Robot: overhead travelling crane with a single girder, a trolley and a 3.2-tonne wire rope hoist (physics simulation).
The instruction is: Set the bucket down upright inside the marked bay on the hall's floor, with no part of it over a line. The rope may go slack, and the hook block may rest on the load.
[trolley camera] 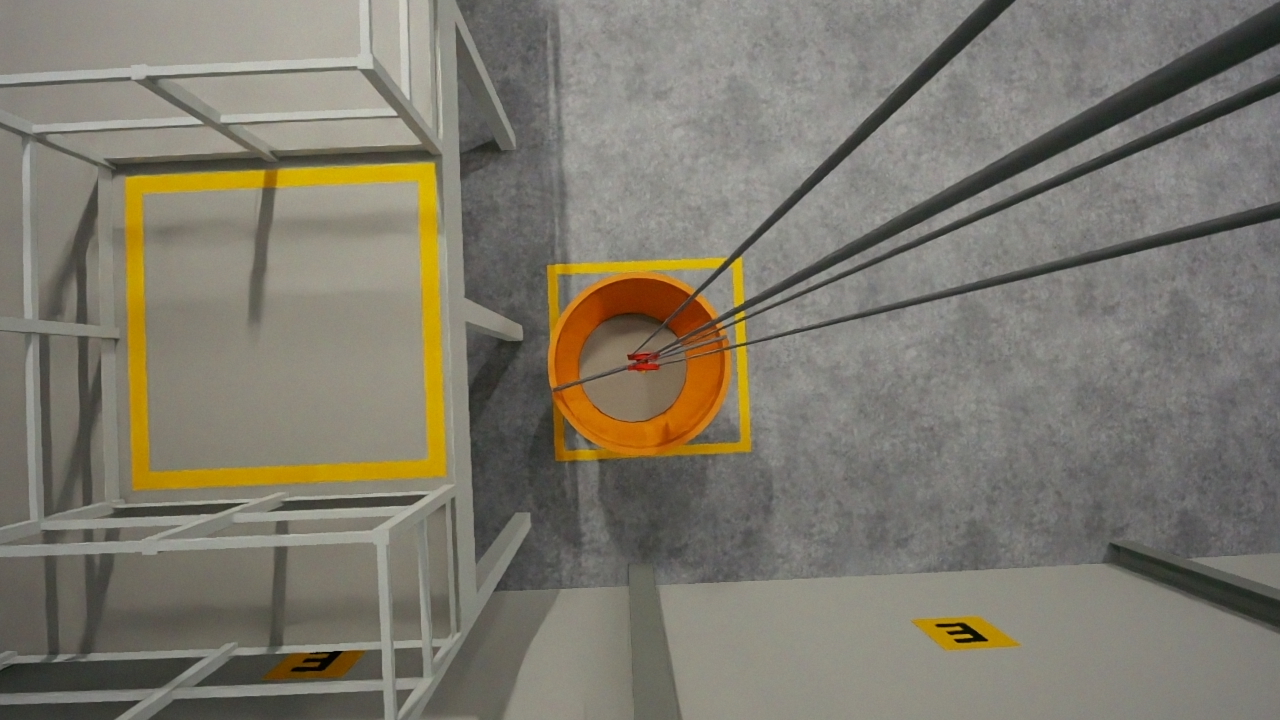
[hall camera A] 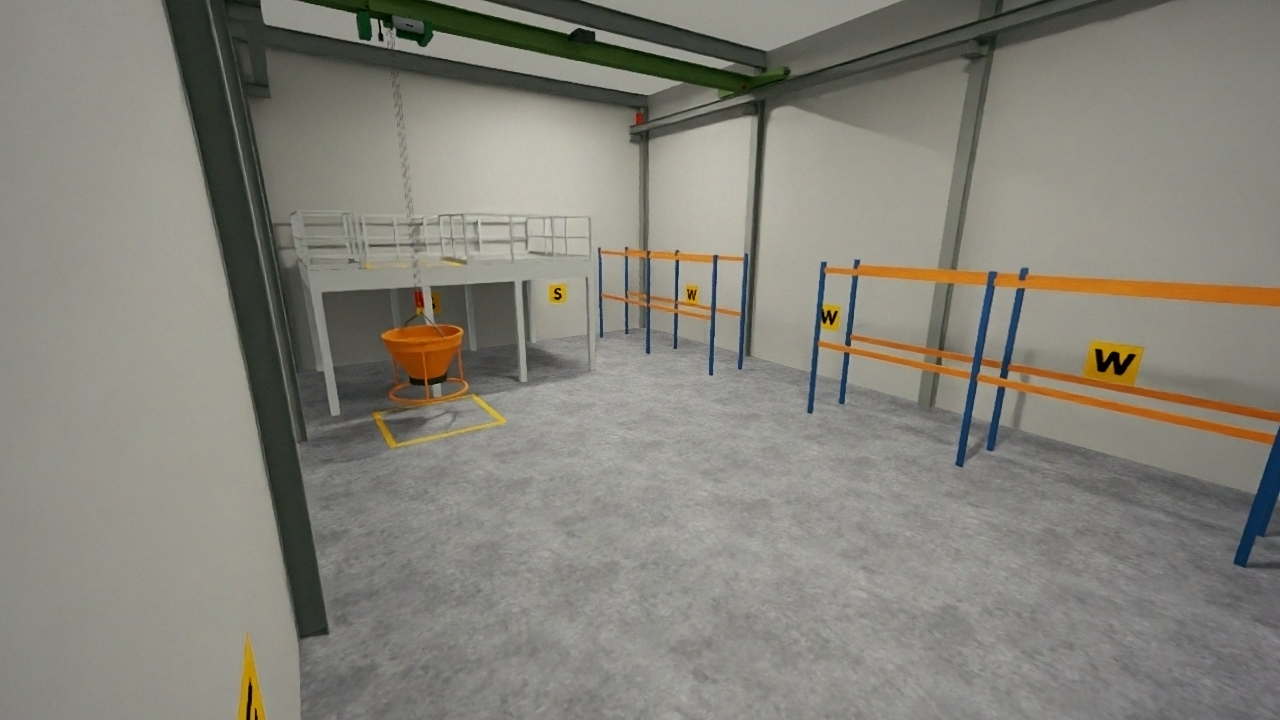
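The orange bucket [hall camera A: 422, 355] [trolley camera: 640, 436] hangs upright, with its round base ring a little above the floor in the hall view. The red hook block [hall camera A: 418, 302] [trolley camera: 642, 360] is above its middle and holds it by its bail; the hook itself is too small to see clearly. The yellow outline of the floor bay [hall camera A: 447, 434] [trolley camera: 743, 402] lies below. From the trolley, the bucket's rim overlaps the bay's left line and nearly reaches the lower line; the base ring is hidden beneath the rim. A shadow lies inside the bay.
A white railed platform [hall camera A: 465, 273] [trolley camera: 453, 268] stands close beside the bay and carries another yellow marked square [trolley camera: 432, 313]. Its legs reach the floor near the bucket. Blue and orange racks [hall camera A: 975, 367] [hall camera A: 713, 313] stand along the W wall. A grey column [trolley camera: 644, 626] stands at the E wall.
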